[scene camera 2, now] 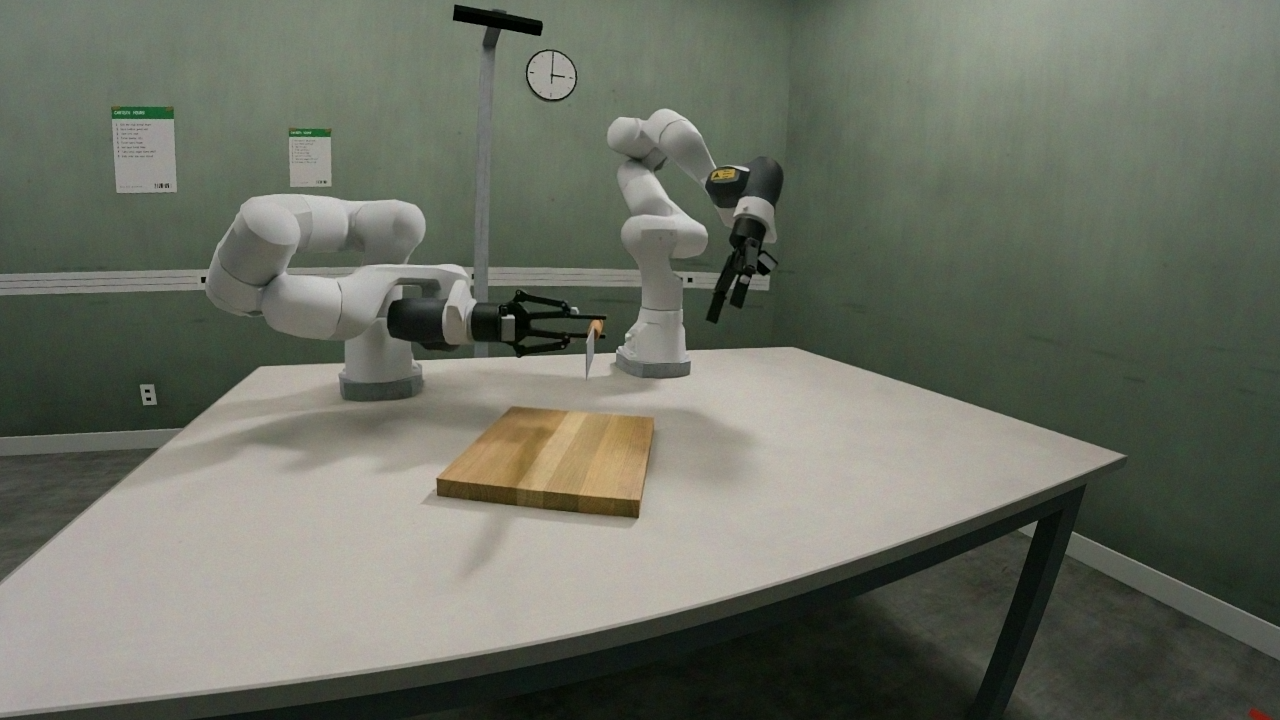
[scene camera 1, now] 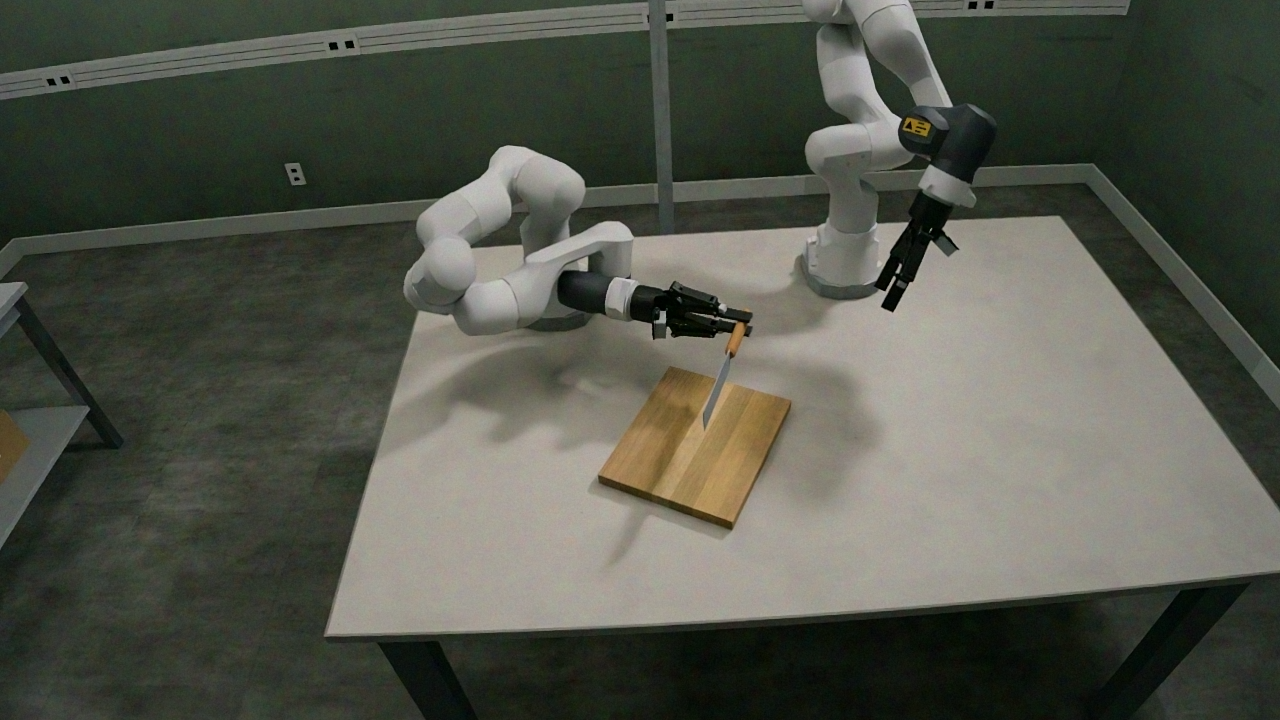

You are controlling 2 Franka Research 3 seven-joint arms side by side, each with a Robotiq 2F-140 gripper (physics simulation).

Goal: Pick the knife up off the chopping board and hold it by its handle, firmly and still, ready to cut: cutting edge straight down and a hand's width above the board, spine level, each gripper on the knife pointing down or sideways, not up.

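The knife has an orange-brown handle and a grey blade. The knife [scene camera 1: 717,389] [scene camera 2: 589,356] is off the chopping board [scene camera 1: 698,483] [scene camera 2: 572,461], with its blade toward the viewer and its broad side near upright. The exact tilt of its spine is hard to tell. My right gripper [scene camera 1: 744,323] [scene camera 2: 598,327] points sideways to the picture's right and is shut on the handle. The blade is above the board's back part in scene camera 1. My left gripper [scene camera 1: 887,295] [scene camera 2: 725,310] is open and empty, pointing down at a slant, well to the right of the knife.
The board lies flat on the pale table [scene camera 1: 1029,429] [scene camera 2: 850,465]. The left arm's base [scene camera 1: 839,264] [scene camera 2: 653,344] stands at the table's back, right of the knife; the right arm's base [scene camera 2: 380,376] stands at the back left. A grey post [scene camera 1: 662,116] [scene camera 2: 484,179] rises behind the table.
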